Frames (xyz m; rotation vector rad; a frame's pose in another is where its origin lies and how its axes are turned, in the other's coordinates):
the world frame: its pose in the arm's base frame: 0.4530 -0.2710 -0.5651 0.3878 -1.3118 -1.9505
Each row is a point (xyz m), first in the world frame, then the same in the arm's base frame.
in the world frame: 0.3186 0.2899 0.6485
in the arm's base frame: -0.0399 -0.1267 0.0200
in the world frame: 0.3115 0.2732 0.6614
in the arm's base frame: -0.0498 -0.1096 0.0096
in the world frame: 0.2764 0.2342 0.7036
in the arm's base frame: -0.0676 -0.0484 -0.0121
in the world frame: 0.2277 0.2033 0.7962
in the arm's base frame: -0.1035 0.0544 -0.0069
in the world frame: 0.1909 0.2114 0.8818
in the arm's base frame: -0.1273 0.1362 0.0317
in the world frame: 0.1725 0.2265 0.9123
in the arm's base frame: -0.1272 0.1667 0.0555
